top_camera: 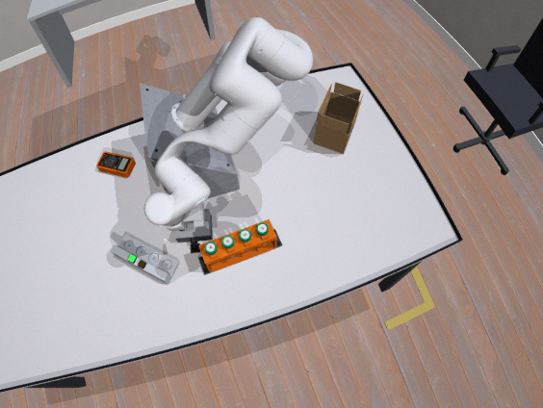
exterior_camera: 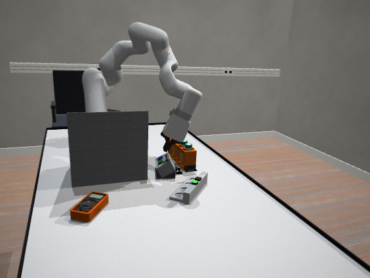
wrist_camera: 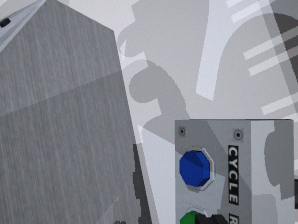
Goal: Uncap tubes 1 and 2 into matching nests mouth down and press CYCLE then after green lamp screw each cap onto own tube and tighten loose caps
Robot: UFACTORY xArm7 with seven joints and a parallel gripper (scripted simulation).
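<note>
Now: the green key 3 cm behind my hand, 1 cm to the right of it and 7 cm below it. Also, from my hand: orange multimeter: 35 cm behind, 23 cm to the right, 11 cm below; then grey key housing: 1 cm behind, 1 cm to the left, 8 cm below; then blue key: 2 cm behind, 4 cm to the left, 7 cm below.
</note>
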